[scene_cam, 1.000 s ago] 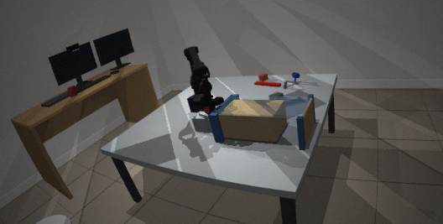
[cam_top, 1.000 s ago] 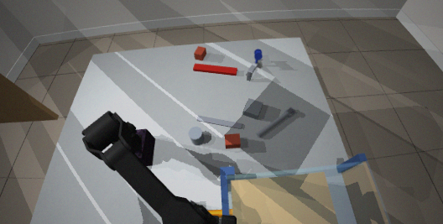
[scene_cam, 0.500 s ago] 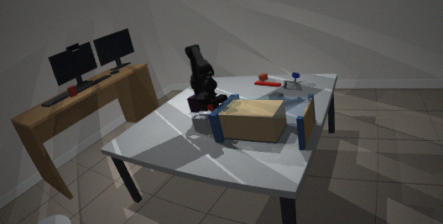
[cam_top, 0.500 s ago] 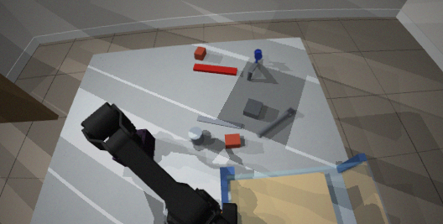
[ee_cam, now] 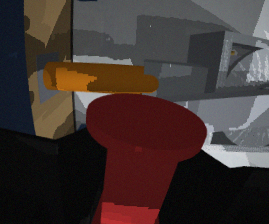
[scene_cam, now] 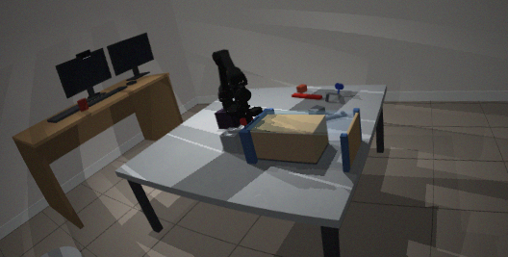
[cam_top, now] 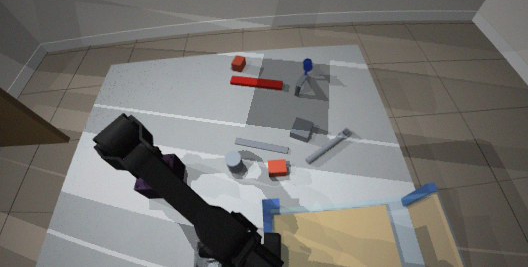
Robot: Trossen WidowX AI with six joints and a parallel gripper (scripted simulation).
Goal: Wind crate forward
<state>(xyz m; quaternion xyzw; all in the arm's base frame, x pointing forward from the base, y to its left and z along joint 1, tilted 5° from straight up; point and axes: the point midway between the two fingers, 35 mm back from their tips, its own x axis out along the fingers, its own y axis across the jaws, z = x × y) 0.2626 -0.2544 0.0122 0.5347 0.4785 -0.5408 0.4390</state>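
Right now my gripper tip is 40 mm past the red-knobbed handle and 10 mm above it. Round my gripper tip: grey winch (110 mm behind, 10 mm to the right, 80 mm below); red knob (10 mm to the left, 20 mm above); blue steel frame (60 mm ahead, 20 mm to the right, 10 mm below).
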